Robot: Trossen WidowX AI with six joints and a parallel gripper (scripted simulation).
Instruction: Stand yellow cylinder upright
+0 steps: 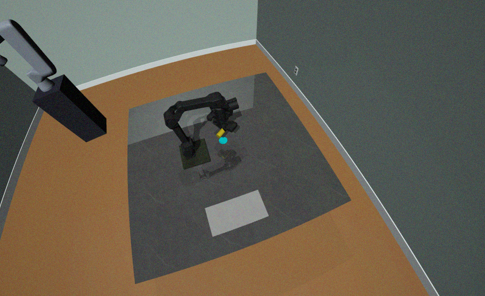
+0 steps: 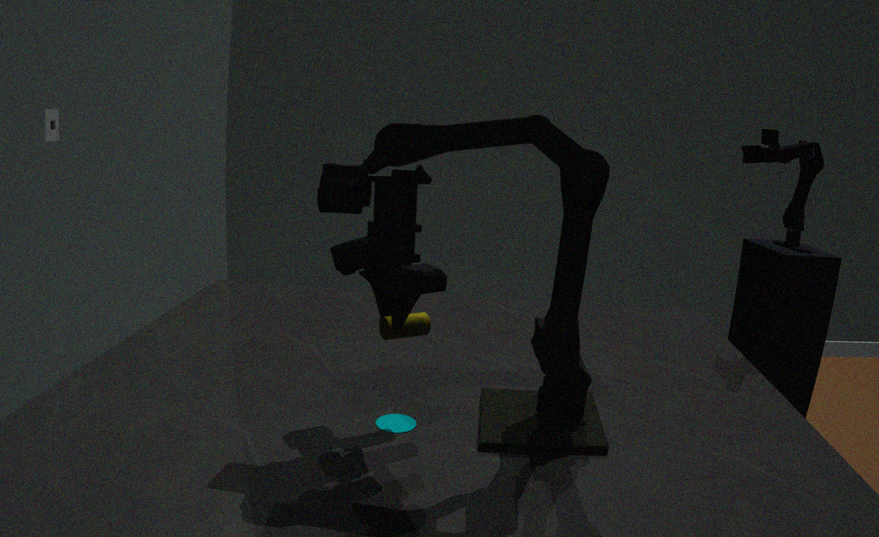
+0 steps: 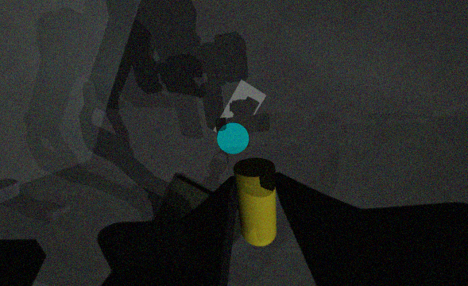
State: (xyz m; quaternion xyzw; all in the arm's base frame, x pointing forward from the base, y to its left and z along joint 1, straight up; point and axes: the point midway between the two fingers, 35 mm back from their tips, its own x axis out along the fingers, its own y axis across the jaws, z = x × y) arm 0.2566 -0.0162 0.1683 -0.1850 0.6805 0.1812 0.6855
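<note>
The cyan circle lies 1 cm behind my gripper tip, 2 cm to the left of it and 14 cm below it. Round my gripper tip: yellow cylinder 2 cm behind, 1 cm to the right.
</note>
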